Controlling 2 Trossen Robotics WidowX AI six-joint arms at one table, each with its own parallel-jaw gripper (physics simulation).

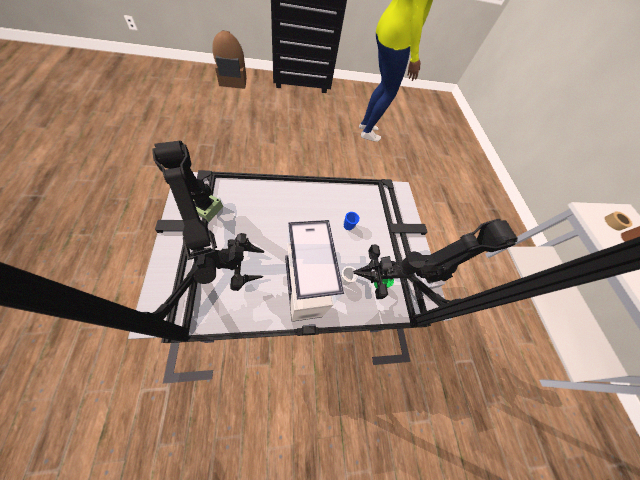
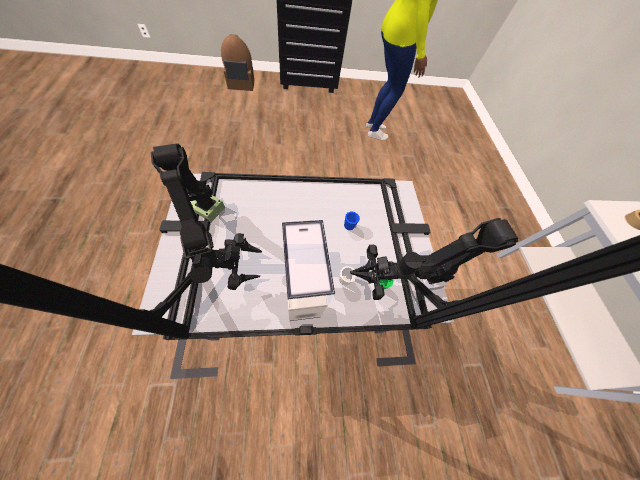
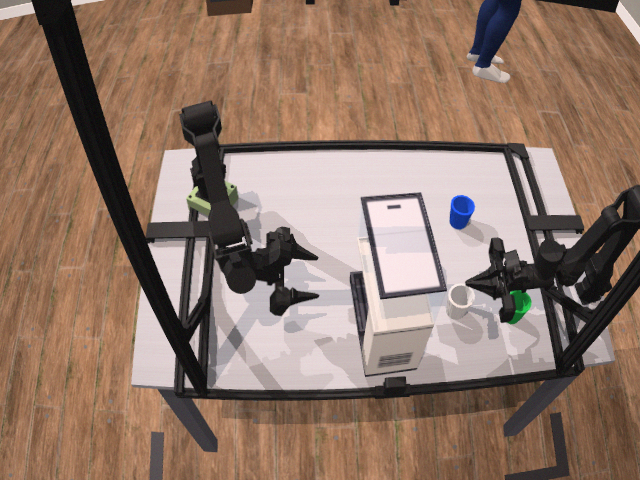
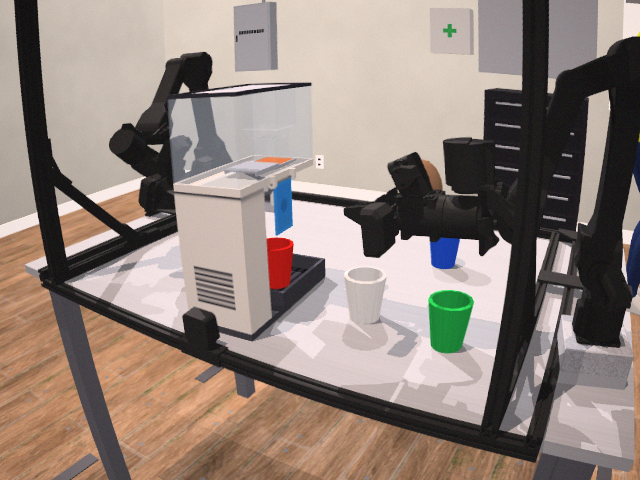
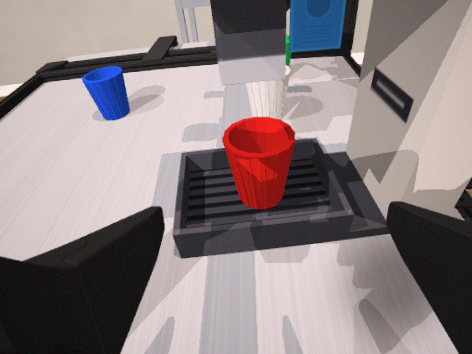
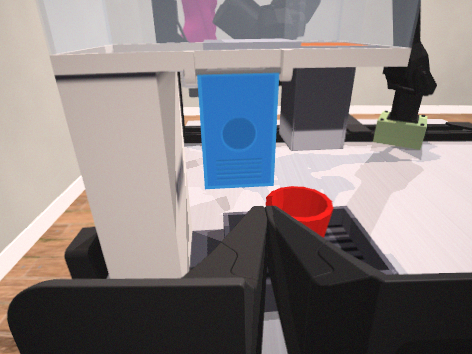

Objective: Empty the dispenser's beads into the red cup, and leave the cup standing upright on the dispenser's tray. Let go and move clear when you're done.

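Places are measured from the left arm's base along level axes (x back, y down, z right), in metres.
Where they show: left gripper, between the fingertips: (image 1: 263, 264) (image 2: 261, 263) (image 3: 318, 277) (image 5: 275, 215) (image 6: 280, 105); right gripper, between the fingertips: (image 1: 353, 272) (image 2: 350, 272) (image 3: 465, 283) (image 4: 344, 211) (image 6: 264, 217); left arm's base, origin of its link: (image 1: 203, 202) (image 2: 205, 203) (image 6: 403, 118); right arm's base, origin of its link: (image 1: 431, 274) (image 2: 432, 275) (image 3: 587, 292) (image 4: 596, 334).
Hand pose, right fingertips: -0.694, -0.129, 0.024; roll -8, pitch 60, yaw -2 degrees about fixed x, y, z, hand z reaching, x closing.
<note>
Each offset is from my right fingertips to the top centre of the thing, as dx, dy, dz. "spot": to the spot under its first point.
The red cup @[+0.167, +0.094, +0.040] (image 4: 280, 263) (image 5: 261, 175) (image 6: 305, 205) stands upright on the dark slatted tray @[spot: +0.214, +0.169, +0.085] (image 5: 280, 240) of the dispenser @[+0.140, -0.181, +0.076] (image 3: 398, 335) (image 4: 222, 232). I make out no beads in the cup; its bottom is hidden. The clear hopper shows an orange patch (image 4: 276, 160) (image 6: 332, 44). A blue flap @[spot: +0.079, +0.003, +0.060] (image 4: 283, 206) (image 6: 239, 130) hangs from the dispenser's side. My left gripper (image 1: 262, 264) (image 3: 317, 276) (image 5: 275, 215) is open and empty, short of the tray on its left. My right gripper (image 1: 355, 272) (image 3: 467, 282) (image 4: 346, 210) (image 6: 264, 217) is shut on nothing, right of the dispenser, above the table near the white cup.
A white cup @[-0.001, +0.106, -0.036] (image 3: 457, 307) (image 4: 364, 297) stands right of the dispenser, close to my right gripper. A green cup @[-0.142, +0.106, -0.090] (image 3: 521, 307) (image 4: 448, 322) stands under the right arm. A blue cup @[+0.094, +0.106, -0.290] (image 3: 460, 214) (image 5: 111, 95) stands farther back. A black frame borders the table.
</note>
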